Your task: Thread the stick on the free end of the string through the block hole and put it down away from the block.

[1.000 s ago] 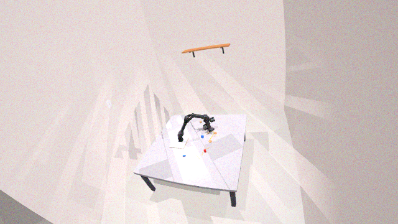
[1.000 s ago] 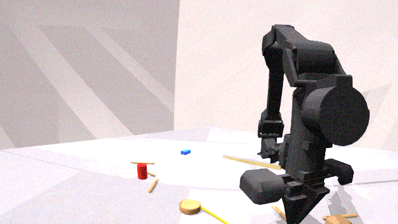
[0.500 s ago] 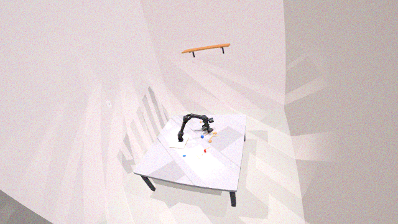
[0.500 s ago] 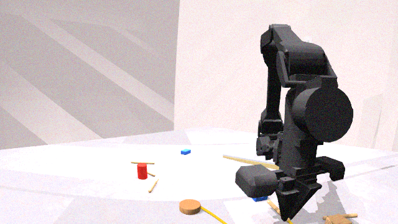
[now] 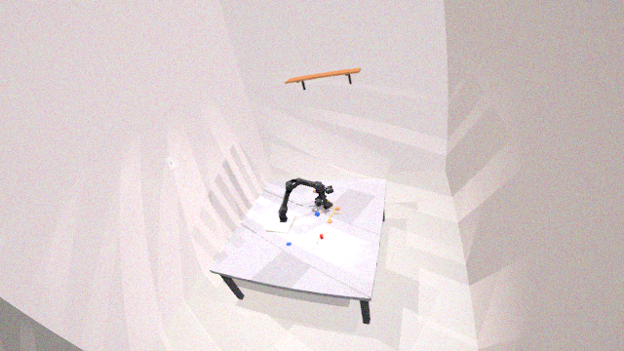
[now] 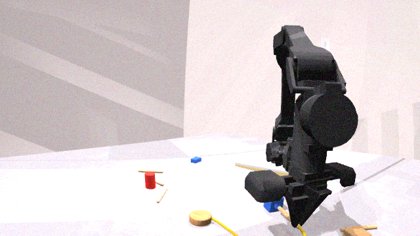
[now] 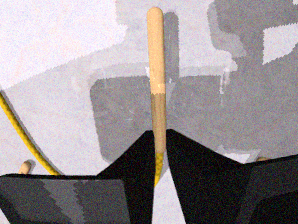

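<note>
Right now my gripper tip is 100 mm to the right of the light wooden piece. Also, from my gripper tip: round wooden button (70 mm ahead, 150 mm to the right, 10 mm below); then thin wooden stick (10 mm behind, 10 mm to the right); then yellow string (10 mm ahead, 10 mm to the left).
</note>
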